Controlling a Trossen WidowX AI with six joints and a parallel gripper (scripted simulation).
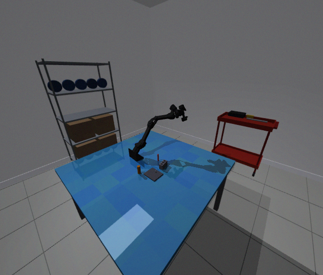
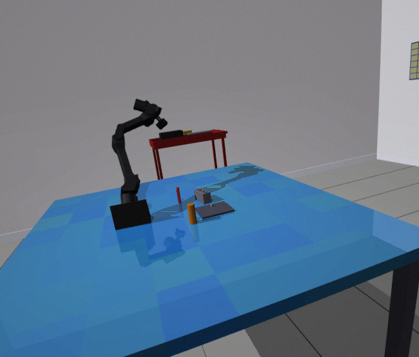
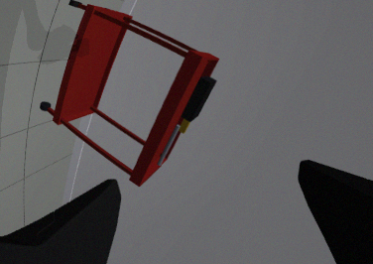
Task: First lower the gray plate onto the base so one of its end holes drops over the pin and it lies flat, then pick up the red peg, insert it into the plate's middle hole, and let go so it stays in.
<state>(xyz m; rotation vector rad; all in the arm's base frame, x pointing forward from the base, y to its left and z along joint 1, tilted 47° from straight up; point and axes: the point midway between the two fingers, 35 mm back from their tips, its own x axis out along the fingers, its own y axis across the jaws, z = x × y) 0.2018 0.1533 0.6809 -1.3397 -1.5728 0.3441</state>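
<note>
The gray plate lies 10 cm ahead of my gripper tip, 55 cm to the right of it and 36 cm below it. Round my gripper tip: orange cylinder: 77 cm to the right, 36 cm below; dark base: 11 cm ahead, 69 cm to the right, 39 cm below; red peg: 51 cm to the right, 36 cm below.
</note>
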